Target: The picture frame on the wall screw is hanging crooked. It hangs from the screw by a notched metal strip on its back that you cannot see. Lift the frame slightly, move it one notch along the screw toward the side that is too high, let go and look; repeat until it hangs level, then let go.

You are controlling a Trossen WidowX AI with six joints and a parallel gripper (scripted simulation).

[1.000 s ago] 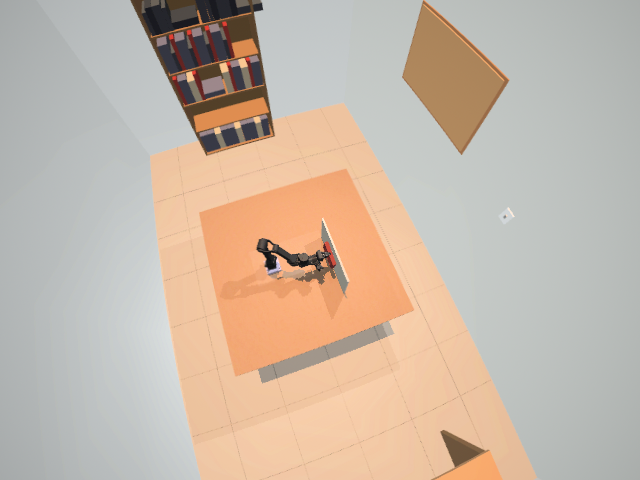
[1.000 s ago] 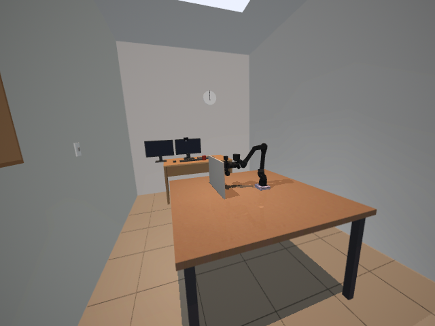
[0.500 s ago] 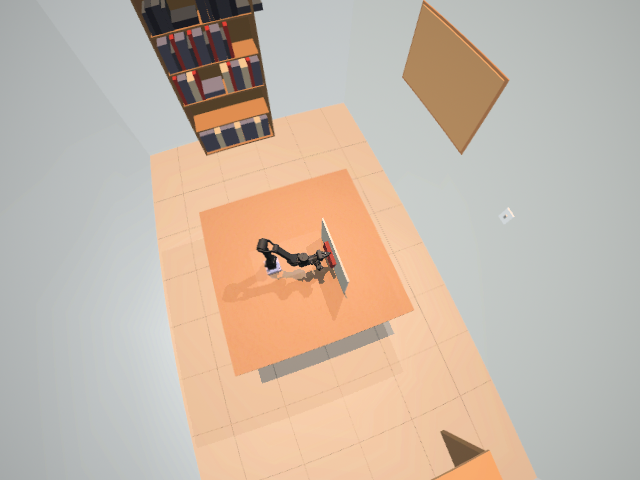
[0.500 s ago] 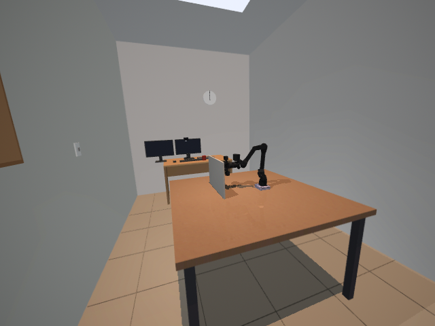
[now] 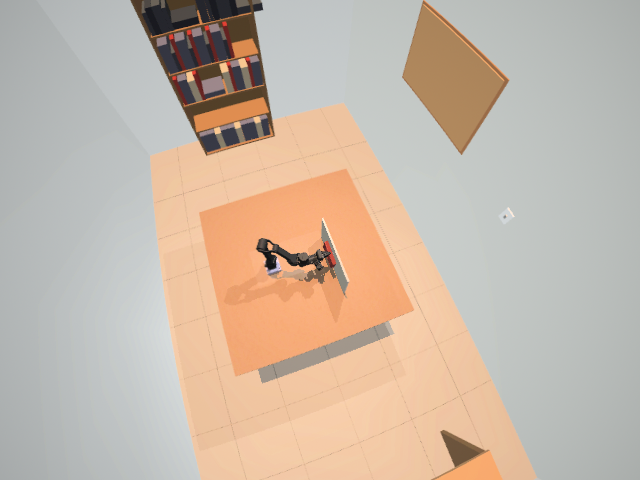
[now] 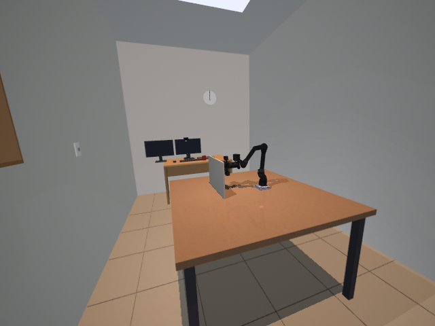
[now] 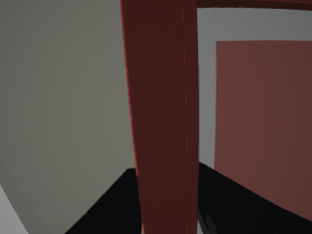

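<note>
The red picture frame is 10 mm to the left of my gripper tip and 50 mm below it. The rest, counted from my gripper tip: grey wall panel (20 mm ahead, 70 mm below).
</note>
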